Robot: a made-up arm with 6 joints.
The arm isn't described. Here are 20 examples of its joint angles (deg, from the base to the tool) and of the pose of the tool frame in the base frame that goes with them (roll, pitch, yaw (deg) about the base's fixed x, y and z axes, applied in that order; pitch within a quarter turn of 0, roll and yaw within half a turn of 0; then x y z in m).
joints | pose
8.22 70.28 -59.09 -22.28 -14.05 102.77 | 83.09 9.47 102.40 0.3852 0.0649 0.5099
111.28 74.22 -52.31 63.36 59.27 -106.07 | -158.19 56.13 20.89 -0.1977 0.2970 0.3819
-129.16 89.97 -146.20 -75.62 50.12 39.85 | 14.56 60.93 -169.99 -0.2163 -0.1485 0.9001
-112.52 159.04 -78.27 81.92 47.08 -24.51 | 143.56 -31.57 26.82 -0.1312 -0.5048 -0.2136
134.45 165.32 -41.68 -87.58 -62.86 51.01 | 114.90 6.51 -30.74 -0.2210 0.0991 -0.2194
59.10 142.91 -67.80 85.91 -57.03 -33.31 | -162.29 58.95 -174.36 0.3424 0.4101 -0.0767
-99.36 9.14 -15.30 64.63 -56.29 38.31 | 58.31 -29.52 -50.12 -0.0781 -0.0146 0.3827
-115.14 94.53 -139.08 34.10 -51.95 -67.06 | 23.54 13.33 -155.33 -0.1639 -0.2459 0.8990
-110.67 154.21 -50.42 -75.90 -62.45 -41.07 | -137.28 48.16 -158.99 -0.0495 -0.3735 -0.1821
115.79 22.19 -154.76 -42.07 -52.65 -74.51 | 91.55 14.15 -6.03 0.2678 -0.6760 0.5408
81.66 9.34 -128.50 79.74 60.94 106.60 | 58.69 19.67 -100.42 -0.1761 -0.6109 0.5733
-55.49 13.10 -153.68 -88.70 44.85 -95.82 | -48.45 51.38 119.98 -0.4851 0.5817 0.4840
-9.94 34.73 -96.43 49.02 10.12 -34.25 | 0.82 30.84 6.65 -0.1216 0.0348 0.8265
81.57 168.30 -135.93 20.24 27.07 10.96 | 152.94 27.68 -131.32 0.1020 0.7949 -0.0763
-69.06 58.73 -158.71 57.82 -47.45 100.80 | -53.63 21.45 84.40 -0.1798 0.2965 0.8883
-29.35 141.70 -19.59 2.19 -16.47 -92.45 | 169.34 -0.55 -118.89 0.1587 -0.0905 -0.1255
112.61 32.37 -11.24 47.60 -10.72 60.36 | 99.13 -16.04 -167.92 -0.0494 0.1541 0.2860
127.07 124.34 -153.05 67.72 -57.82 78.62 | -14.35 -54.51 -106.80 -0.2903 0.5135 0.7019
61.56 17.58 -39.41 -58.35 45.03 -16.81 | -90.77 23.75 -65.79 0.0711 0.0055 0.4837
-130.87 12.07 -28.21 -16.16 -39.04 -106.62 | -23.94 -22.51 117.46 0.0046 -0.0213 0.5012
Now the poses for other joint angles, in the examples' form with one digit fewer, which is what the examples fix.
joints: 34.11 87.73 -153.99 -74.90 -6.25 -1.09
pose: -18.1 -1.5 -40.7 0.123 0.096 0.971
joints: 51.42 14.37 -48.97 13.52 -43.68 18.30
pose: 11.7 2.3 79.2 -0.042 -0.079 0.627
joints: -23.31 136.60 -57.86 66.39 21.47 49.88
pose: -178.6 -20.8 43.0 0.445 -0.155 -0.093
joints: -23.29 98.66 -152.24 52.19 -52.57 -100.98
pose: 27.1 29.8 -76.3 0.223 -0.164 0.910
